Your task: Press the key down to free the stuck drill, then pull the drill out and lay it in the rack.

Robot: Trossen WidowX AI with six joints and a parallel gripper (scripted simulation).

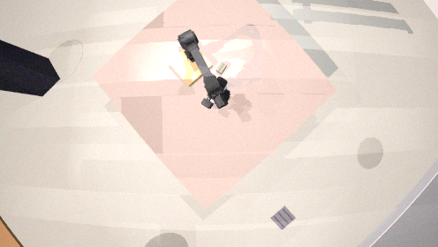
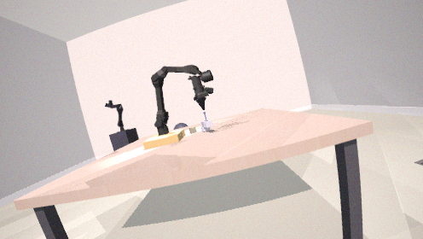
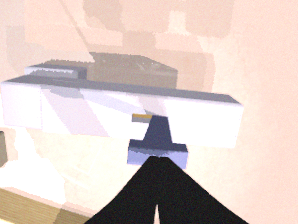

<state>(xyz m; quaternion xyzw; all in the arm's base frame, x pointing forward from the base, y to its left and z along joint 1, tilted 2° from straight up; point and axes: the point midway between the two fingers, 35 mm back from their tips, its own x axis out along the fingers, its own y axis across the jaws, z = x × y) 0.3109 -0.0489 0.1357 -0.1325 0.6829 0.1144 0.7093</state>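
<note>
The dark blue key lies 40 mm below my gripper tip. Also, from my gripper tip: dark block: 160 mm to the left, 140 mm behind, 120 mm below; then drill: 90 mm below, 50 mm to the left, 20 mm behind.
</note>
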